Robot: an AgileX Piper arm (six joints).
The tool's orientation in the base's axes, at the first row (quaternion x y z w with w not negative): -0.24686 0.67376 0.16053 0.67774
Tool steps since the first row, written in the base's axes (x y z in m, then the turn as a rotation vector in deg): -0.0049 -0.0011 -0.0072 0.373 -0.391 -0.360; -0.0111 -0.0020 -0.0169 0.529 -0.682 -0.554; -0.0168 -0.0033 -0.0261 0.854 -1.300 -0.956; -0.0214 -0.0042 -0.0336 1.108 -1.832 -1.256; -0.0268 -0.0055 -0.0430 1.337 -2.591 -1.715; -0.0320 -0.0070 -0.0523 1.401 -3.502 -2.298; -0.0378 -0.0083 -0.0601 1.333 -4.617 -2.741; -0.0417 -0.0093 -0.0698 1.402 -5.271 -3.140; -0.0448 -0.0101 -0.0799 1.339 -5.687 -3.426; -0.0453 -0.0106 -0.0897 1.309 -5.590 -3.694; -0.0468 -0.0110 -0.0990 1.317 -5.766 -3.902; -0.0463 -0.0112 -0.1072 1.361 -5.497 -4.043; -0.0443 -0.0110 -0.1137 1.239 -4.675 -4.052
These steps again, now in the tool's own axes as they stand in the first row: 0.0071 0.0026 -0.0045 0.417 -0.486 0.106; 0.0166 0.0065 -0.0099 0.650 -0.789 0.082; 0.0256 0.0096 -0.0151 1.133 -1.431 0.025; 0.0330 0.0123 -0.0192 1.502 -1.975 -0.048; 0.0422 0.0153 -0.0241 2.055 -2.674 -0.261; 0.0514 0.0180 -0.0290 2.741 -3.394 -0.692; 0.0591 0.0210 -0.0343 3.306 -4.226 -1.350; 0.0687 0.0235 -0.0378 3.780 -4.757 -1.641; 0.0786 0.0258 -0.0405 4.109 -5.032 -1.914; 0.0884 0.0268 -0.0409 4.363 -4.904 -1.878; 0.0976 0.0284 -0.0421 4.590 -5.029 -1.962; 0.1058 0.0289 -0.0416 4.700 -4.814 -1.773; 0.1123 0.0287 -0.0396 4.610 -4.067 -1.422
